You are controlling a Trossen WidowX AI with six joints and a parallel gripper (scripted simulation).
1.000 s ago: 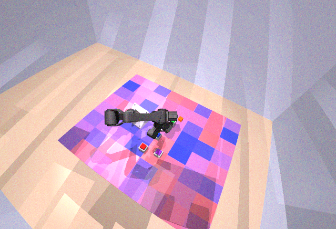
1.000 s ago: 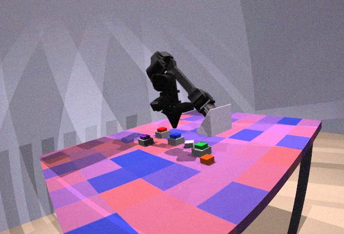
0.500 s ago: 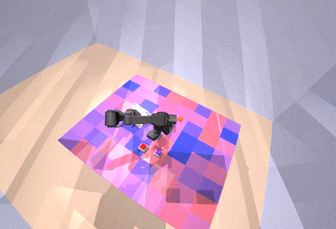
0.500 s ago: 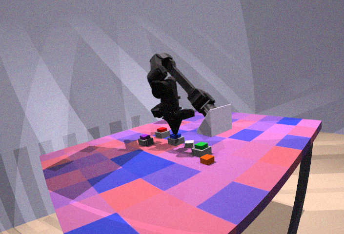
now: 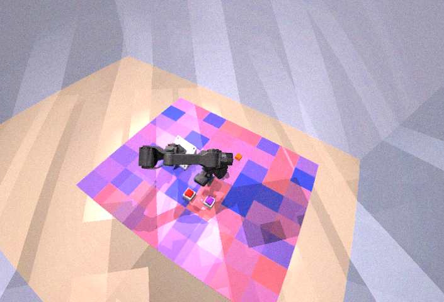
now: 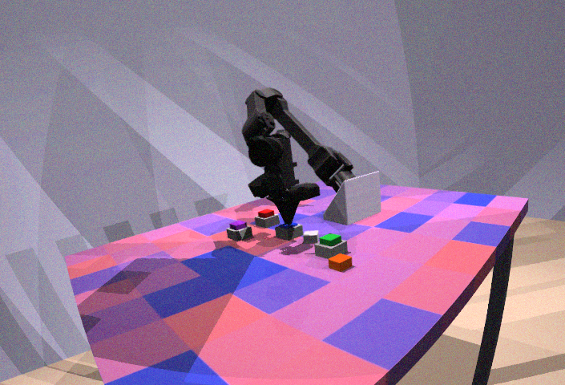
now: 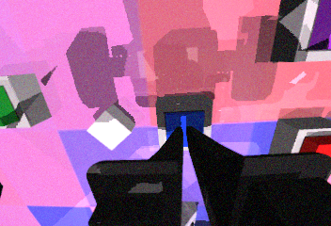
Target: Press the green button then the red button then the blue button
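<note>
Now: the blue button 1 cm below my gripper tip. The rest, counted from my gripper tip: purple button: 9 cm to the right, 9 cm ahead; red button: 13 cm to the right, 1 cm behind; white block: 7 cm to the left, 2 cm below, 2 cm behind.
</note>
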